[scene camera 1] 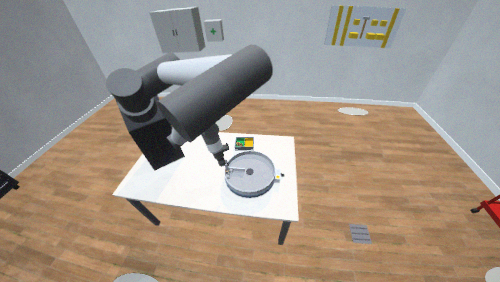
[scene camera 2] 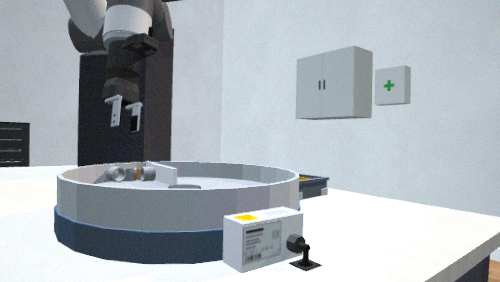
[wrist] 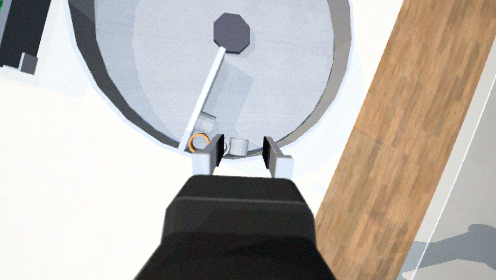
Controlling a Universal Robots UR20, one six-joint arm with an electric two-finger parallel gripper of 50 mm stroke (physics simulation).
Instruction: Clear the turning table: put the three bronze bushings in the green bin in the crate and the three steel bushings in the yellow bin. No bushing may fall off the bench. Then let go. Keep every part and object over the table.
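Observation:
My gripper is open and empty, above the near rim of the turning table. In the wrist view, a steel bushing shows between the fingers, lower down. Another steel bushing is mostly hidden by the left finger. A bronze bushing stands on end by the divider, with a third steel bushing lying beside it. The crate holds the green bin, with small brownish shapes inside, and the yellow bin.
A thin upright divider runs from the dark hub to the rim. A white box with a black knob stands beside the turning table. The bench edge lies beyond it.

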